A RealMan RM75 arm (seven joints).
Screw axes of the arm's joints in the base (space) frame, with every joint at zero. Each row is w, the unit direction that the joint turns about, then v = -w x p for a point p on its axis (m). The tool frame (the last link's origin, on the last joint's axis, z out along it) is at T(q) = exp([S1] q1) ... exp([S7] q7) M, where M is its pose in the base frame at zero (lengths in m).
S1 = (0, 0, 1, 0, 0, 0)
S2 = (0, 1, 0, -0.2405, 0, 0)
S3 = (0, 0, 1, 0, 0, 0)
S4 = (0, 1, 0, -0.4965, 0, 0)
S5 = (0, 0, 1, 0, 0, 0)
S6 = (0, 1, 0, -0.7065, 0, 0)
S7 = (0, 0, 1, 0, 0, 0)
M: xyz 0 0 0.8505 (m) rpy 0 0 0 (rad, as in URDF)
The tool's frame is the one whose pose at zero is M.
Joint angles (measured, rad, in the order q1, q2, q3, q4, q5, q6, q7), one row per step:
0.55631 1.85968 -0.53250 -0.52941 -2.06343 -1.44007 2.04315
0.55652 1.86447 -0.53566 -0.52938 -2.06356 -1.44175 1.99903
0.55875 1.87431 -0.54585 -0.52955 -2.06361 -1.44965 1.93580
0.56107 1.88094 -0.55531 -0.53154 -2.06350 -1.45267 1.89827
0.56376 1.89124 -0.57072 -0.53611 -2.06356 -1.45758 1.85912
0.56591 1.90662 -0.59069 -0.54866 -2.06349 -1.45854 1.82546
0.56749 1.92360 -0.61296 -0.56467 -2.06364 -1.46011 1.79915
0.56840 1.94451 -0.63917 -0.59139 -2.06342 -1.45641 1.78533
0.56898 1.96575 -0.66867 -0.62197 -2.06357 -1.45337 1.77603
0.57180 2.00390 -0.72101 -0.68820 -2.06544 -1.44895 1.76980
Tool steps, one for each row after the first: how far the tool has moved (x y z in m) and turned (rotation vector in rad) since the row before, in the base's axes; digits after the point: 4 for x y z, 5 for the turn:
-0.0009 -0.0006 -0.0027 0.00257 -0.02130 0.03752
-0.0032 -0.0012 -0.0061 -0.00554 -0.02735 0.06075
-0.0024 -0.0003 -0.0040 -0.00383 -0.01872 0.03849
-0.0036 -0.0007 -0.0060 -0.00986 -0.01967 0.04465
-0.0045 -0.0003 -0.0071 -0.00963 -0.02101 0.04375
-0.0050 -0.0005 -0.0074 -0.01221 -0.01833 0.04064
-0.0060 0.0004 -0.0074 -0.00951 -0.01889 0.03497
-0.0068 0.0004 -0.0073 -0.01119 -0.01927 0.03553
-0.0149 0.0021 -0.0111 -0.01525 -0.03360 0.06605

